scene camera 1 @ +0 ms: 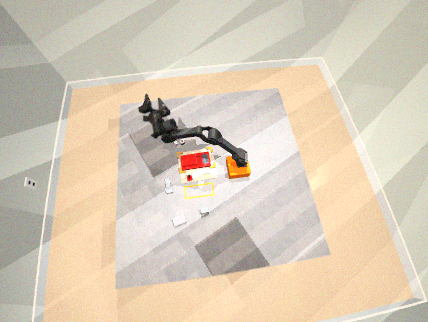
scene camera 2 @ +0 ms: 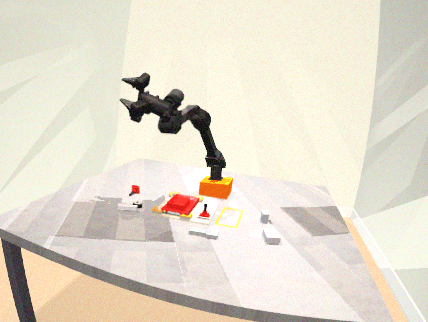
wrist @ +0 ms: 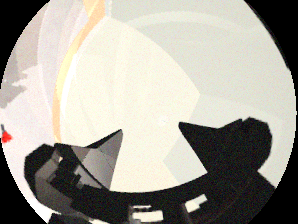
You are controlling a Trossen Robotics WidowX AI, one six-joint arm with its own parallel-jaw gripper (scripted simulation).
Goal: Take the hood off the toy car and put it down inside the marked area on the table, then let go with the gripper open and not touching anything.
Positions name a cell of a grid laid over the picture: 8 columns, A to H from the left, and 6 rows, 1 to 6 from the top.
Labels:
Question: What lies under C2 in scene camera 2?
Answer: My gripper.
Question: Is my gripper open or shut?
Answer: Open.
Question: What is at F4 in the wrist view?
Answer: My gripper.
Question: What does my gripper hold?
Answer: Nothing.

